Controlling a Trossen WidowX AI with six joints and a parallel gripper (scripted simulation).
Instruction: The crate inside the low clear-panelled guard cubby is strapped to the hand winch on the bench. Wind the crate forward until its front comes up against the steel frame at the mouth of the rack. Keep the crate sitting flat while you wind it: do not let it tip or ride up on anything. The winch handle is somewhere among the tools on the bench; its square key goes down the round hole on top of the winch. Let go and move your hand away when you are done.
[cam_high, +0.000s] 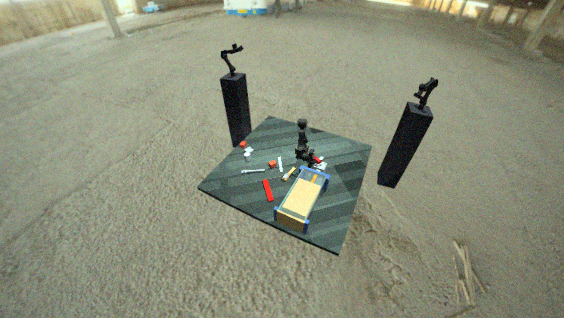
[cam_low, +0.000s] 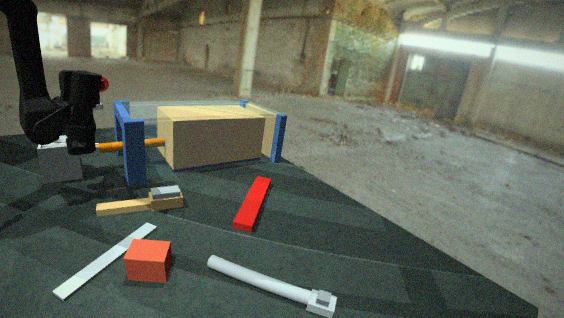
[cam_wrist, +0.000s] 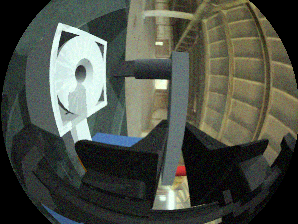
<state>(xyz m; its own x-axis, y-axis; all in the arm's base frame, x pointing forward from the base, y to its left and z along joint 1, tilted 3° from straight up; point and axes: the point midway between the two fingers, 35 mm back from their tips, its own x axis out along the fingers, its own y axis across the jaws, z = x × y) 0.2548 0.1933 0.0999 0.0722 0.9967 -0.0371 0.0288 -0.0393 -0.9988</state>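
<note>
My gripper tip is 10 mm short of the winch handle, 10 mm to the left of it and 10 mm below it. The rest, counted from my gripper tip: wooden-handled tool 90 mm ahead, 250 mm to the right, 160 mm below; then winch 70 mm behind, 10 mm to the right, 140 mm below; then red knob 50 mm ahead, 20 mm to the right, 40 mm above.
</note>
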